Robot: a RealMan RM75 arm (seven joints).
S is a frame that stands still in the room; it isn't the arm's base.
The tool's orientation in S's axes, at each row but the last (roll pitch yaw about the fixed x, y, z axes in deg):
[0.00, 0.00, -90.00]
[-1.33, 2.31, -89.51]
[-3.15, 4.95, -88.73]
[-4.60, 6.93, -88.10]
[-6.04, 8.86, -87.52]
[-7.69, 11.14, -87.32]
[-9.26, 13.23, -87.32]
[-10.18, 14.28, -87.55]
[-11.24, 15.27, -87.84]
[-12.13, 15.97, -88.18]
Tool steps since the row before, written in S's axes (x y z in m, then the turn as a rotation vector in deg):
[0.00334, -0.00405, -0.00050, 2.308, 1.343, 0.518]
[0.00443, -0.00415, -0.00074, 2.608, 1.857, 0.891]
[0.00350, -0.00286, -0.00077, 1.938, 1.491, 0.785]
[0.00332, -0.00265, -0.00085, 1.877, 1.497, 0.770]
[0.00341, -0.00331, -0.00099, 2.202, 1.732, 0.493]
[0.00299, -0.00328, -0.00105, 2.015, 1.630, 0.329]
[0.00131, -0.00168, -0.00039, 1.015, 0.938, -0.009]
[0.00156, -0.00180, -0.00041, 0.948, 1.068, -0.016]
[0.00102, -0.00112, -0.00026, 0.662, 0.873, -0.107]
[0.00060, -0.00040, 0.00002, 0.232, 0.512, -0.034]
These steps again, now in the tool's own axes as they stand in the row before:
[0.00405, 0.00334, -0.00050, -1.343, 2.308, 0.518]
[0.00421, 0.00441, -0.00047, -1.869, 2.604, 0.877]
[0.00299, 0.00346, -0.00032, -1.510, 1.931, 0.764]
[0.00284, 0.00326, -0.00025, -1.516, 1.872, 0.744]
[0.00357, 0.00329, -0.00010, -1.692, 2.237, 0.473]
[0.00355, 0.00286, 0.00001, -1.569, 2.067, 0.306]
[0.00178, 0.00121, 0.00022, -0.864, 1.078, -0.039]
[0.00191, 0.00145, 0.00032, -0.991, 1.025, -0.089]
[0.00119, 0.00095, 0.00024, -0.789, 0.745, -0.185]
[0.00040, 0.00055, 0.00025, -0.476, 0.279, -0.115]

